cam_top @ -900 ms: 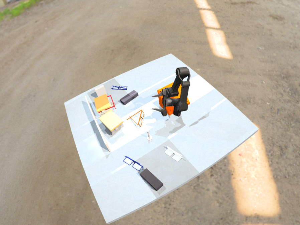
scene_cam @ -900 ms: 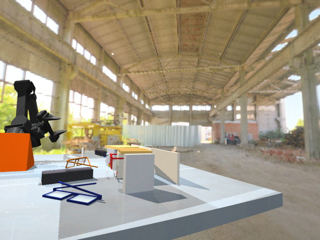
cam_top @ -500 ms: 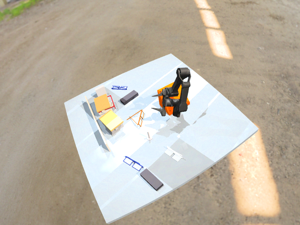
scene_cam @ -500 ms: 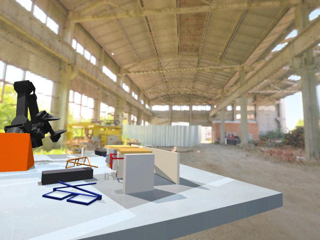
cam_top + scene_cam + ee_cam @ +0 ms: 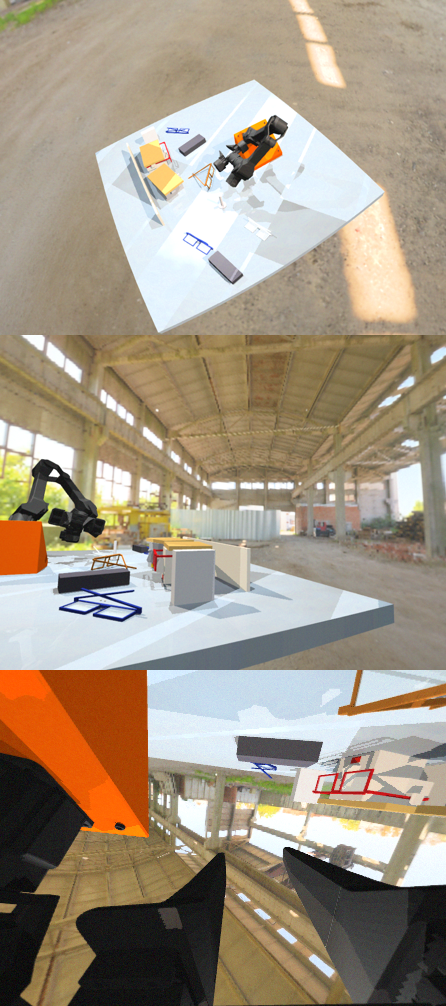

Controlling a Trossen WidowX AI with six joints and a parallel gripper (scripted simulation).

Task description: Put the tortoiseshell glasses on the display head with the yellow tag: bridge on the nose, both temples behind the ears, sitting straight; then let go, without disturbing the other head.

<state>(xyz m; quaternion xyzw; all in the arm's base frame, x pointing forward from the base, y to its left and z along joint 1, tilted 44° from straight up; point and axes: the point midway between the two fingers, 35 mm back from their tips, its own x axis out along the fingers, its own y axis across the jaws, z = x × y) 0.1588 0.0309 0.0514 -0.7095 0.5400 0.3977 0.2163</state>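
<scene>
Right now the white peg stand is 210 mm to the left of my gripper tip, 130 mm below it and 120 mm ahead of it. From my gripper tip the other things lie so: cream board 450 mm ahead, 120 mm to the right, 100 mm below; white block 450 mm to the right, 320 mm ahead, 100 mm below; display head 320 mm ahead, 240 mm to the right, 100 mm below.
</scene>
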